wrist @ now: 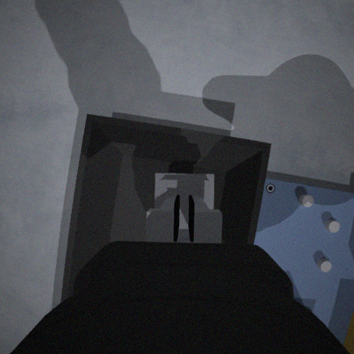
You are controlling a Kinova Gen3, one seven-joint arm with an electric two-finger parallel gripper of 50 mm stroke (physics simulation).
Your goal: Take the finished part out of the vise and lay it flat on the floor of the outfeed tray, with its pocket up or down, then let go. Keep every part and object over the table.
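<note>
The finished part [209,192], a light grey block with straight edges, is at the fingertips in the middle of the wrist view. My gripper [183,210] points down over the outfeed tray, with its two black finger strips close together, and holds the part there. The grey finger bodies and the black gripper housing hide the near side of the part. The pocket cannot be made out clearly. The outfeed tray [245,200] is a dark, deep open box, turned slightly; the part shows within its walls. Its height above the tray floor cannot be told. The vise does not show.
A blue board [290,240] with several pale round pegs [334,226] and a small ringed hole [270,188] adjoins the tray's right side. A yellow thing [351,337] shows at the lower right corner. Shadows of the arm fall across the grey table [190,40] and the tray.
</note>
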